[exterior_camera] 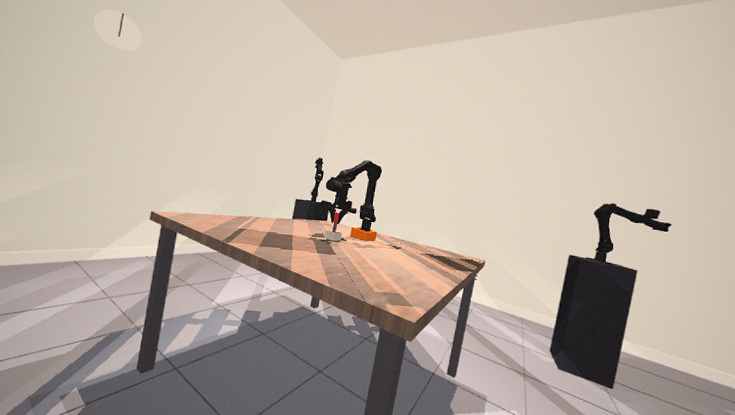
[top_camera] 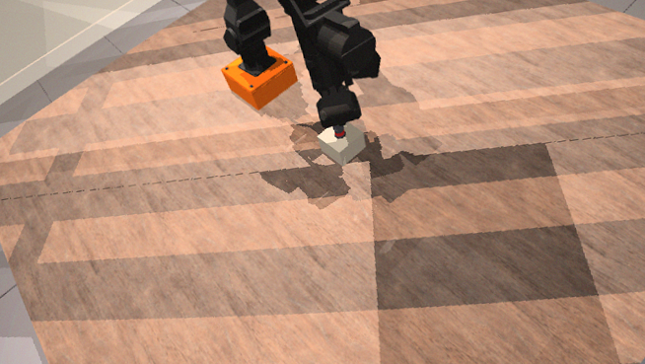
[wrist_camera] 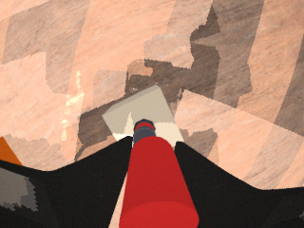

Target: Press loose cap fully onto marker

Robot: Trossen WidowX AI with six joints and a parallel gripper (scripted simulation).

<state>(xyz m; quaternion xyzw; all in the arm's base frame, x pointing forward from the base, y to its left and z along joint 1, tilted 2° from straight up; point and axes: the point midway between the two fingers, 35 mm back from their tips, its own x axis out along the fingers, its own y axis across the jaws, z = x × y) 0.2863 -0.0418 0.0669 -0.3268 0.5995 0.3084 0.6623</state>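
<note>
Now: gripper tip 3 cm below the red cap. Also, from my gripper tip: holder block (1 cm behind, 7 cm below).
</note>
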